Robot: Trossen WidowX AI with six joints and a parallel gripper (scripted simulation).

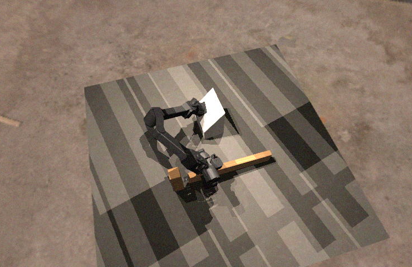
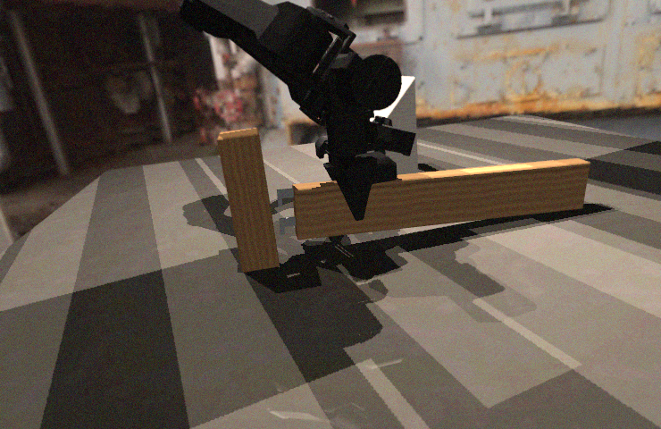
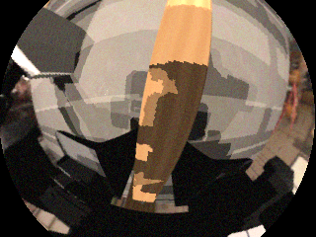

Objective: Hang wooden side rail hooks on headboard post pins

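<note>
My gripper tip is now 14 cm to the left of the headboard post, 4 cm below it and 1 cm short of it.
</note>
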